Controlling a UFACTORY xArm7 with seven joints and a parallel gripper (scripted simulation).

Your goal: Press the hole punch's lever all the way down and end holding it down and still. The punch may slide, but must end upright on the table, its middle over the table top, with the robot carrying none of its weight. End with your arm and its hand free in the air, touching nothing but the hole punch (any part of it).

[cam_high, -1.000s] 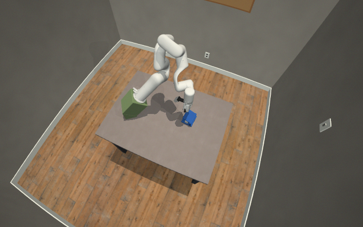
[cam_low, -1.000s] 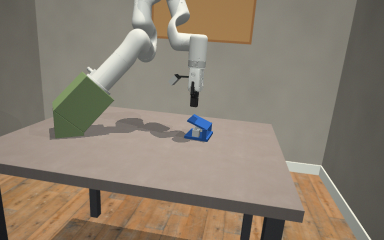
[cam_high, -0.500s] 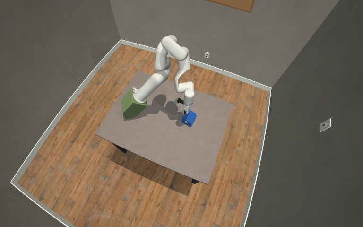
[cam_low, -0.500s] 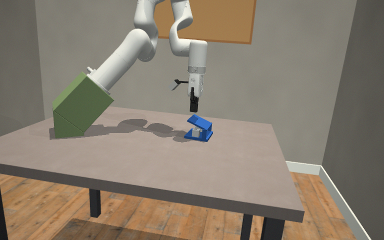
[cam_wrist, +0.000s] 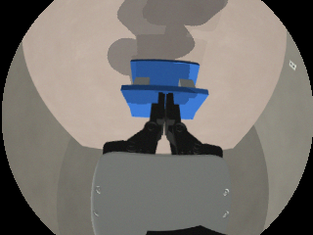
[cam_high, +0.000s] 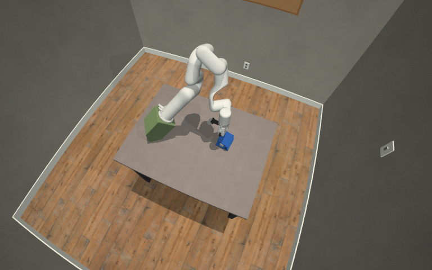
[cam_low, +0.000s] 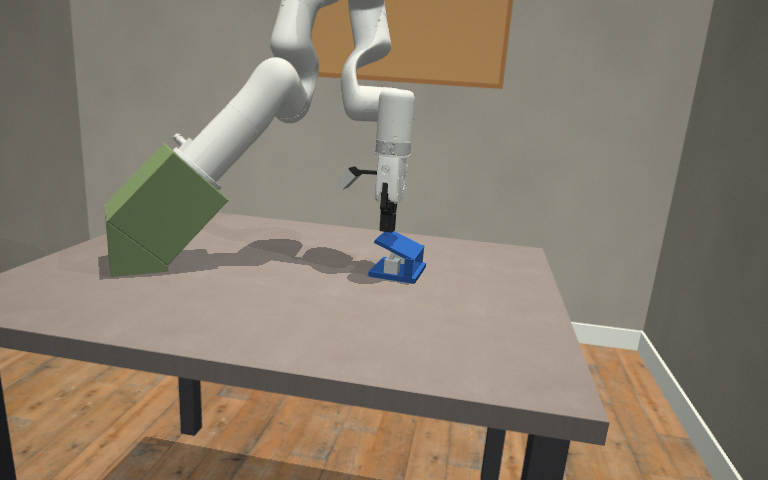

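The lever lies 3 cm ahead of my hand and 5 cm below it. The rest, counted from my hand: blue hole punch 4 cm ahead, 7 cm below.
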